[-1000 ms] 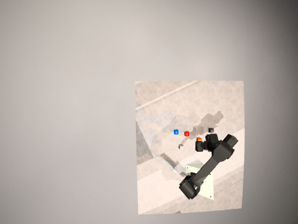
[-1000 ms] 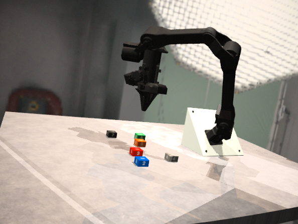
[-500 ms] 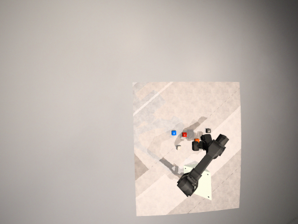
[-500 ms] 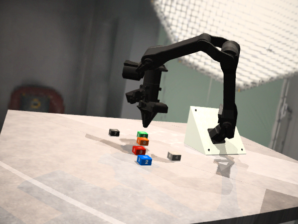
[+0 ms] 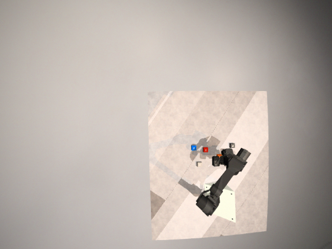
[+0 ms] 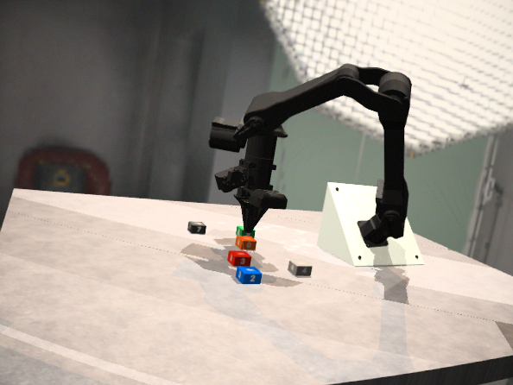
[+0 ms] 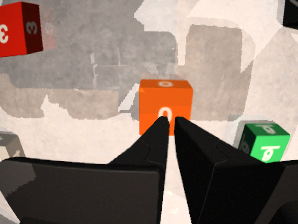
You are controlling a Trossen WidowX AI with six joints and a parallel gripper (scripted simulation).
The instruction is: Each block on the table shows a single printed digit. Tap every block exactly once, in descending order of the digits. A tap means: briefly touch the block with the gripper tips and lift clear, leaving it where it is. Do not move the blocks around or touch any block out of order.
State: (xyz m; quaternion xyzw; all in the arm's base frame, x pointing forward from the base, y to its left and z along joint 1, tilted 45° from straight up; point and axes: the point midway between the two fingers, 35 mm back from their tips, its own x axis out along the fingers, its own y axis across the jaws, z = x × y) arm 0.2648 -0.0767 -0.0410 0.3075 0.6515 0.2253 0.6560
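My gripper tip is 20 mm above the orange block. Also, from my gripper tip: green block: 80 mm to the right, 40 mm behind, 20 mm below; then red block 3: 100 mm to the left, 70 mm ahead, 20 mm below; then black block: 100 mm to the right, 70 mm ahead, 20 mm below.
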